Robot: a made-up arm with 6 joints.
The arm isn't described. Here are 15 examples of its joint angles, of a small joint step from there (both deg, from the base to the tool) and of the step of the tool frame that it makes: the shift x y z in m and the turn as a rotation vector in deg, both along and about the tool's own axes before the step.
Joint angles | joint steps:
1: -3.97 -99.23 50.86 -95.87 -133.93 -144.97 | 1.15 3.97 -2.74 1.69 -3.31 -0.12
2: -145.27 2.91 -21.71 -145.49 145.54 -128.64 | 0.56 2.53 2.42 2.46 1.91 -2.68
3: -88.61 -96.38 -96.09 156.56 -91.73 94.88 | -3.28 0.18 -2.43 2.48 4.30 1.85
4: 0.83 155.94 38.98 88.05 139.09 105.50 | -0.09 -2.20 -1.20 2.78 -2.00 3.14
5: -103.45 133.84 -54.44 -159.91 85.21 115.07 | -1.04 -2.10 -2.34 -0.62 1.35 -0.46
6: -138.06 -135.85 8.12 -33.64 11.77 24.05 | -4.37 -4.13 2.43 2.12 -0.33 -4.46
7: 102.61 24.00 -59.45 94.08 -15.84 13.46 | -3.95 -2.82 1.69 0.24 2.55 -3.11
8: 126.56 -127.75 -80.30 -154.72 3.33 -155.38 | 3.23 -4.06 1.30 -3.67 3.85 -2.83
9: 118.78 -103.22 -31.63 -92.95 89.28 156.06 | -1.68 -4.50 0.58 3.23 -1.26 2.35
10: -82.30 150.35 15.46 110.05 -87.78 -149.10 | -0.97 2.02 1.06 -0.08 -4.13 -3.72
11: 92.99 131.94 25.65 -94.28 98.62 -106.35 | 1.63 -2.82 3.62 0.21 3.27 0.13
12: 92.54 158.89 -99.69 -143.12 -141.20 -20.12 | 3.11 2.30 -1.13 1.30 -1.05 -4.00
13: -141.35 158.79 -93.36 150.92 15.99 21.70 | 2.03 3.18 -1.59 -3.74 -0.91 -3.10
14: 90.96 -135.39 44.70 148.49 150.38 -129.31 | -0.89 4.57 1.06 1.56 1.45 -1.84
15: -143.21 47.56 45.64 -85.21 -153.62 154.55 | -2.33 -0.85 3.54 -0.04 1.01 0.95
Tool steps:
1: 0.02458 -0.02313 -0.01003 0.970 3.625 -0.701
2: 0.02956 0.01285 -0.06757 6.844 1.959 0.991
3: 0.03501 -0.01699 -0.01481 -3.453 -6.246 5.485
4: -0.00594 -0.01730 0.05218 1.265 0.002 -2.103
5: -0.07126 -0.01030 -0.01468 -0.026 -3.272 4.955
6: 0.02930 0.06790 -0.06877 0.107 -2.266 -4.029
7: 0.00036 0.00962 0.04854 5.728 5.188 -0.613
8: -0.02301 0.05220 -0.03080 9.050 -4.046 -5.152
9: 0.02375 0.07028 -0.00886 -6.399 3.825 3.124
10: -0.02206 0.03315 0.04069 6.537 5.133 1.849
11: 0.01452 0.02227 0.00214 0.380 0.628 -2.895
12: -0.03851 -0.02939 0.01513 7.127 -3.101 1.974
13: 0.02150 -0.04503 -0.01570 5.268 -2.308 2.462
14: 0.04908 0.06873 0.00943 1.415 -1.101 4.776
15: 0.01572 -0.00650 0.03560 -1.945 -4.181 -0.572
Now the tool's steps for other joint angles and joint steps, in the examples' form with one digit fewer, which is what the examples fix.
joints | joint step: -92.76 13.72 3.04 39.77 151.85 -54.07 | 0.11 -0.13 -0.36 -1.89 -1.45 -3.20
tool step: 0.0017 -0.0013 -0.0018 1.80 -0.07 2.15
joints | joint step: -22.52 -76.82 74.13 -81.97 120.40 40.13 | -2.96 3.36 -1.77 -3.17 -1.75 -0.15
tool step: 0.0175 0.0204 -0.0042 -1.49 -5.21 3.61
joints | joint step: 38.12 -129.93 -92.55 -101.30 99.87 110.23 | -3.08 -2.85 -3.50 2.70 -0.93 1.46
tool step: -0.0266 0.0407 -0.0545 -6.46 4.53 4.24
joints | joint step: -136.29 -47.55 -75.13 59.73 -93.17 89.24 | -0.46 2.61 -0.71 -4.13 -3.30 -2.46
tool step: 0.0238 0.0237 -0.0091 3.52 3.92 -2.09
